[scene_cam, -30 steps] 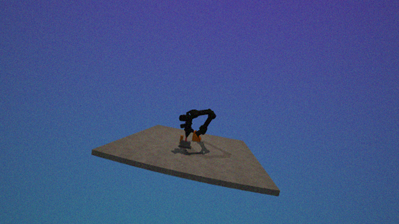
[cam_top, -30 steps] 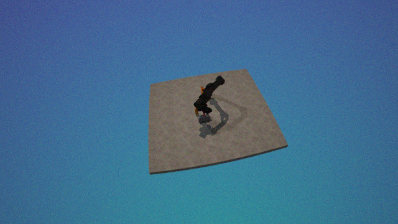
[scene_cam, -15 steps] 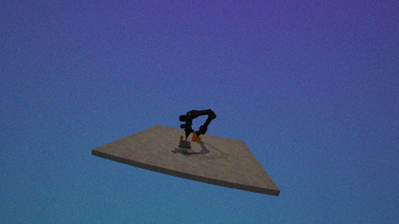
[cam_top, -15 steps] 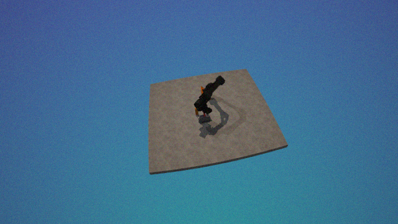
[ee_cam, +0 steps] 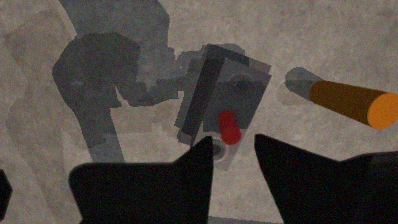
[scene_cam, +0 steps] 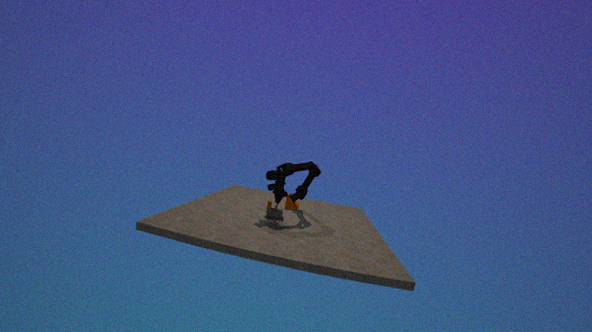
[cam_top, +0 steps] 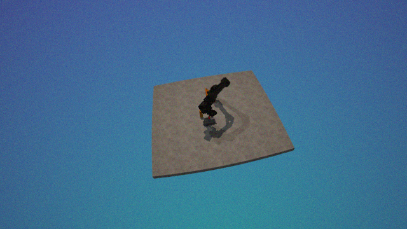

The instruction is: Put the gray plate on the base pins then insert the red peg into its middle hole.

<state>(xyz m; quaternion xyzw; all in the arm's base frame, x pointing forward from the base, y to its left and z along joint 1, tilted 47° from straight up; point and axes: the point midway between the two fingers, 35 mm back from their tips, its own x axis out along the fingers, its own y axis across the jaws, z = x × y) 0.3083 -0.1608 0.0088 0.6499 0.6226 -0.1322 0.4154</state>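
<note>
The red peg lies 40 mm below my gripper tip. Round my gripper tip: base: 90 mm below; then orange peg: 110 mm behind, 60 mm below, 50 mm to the right; then gray plate: 50 mm below.
</note>
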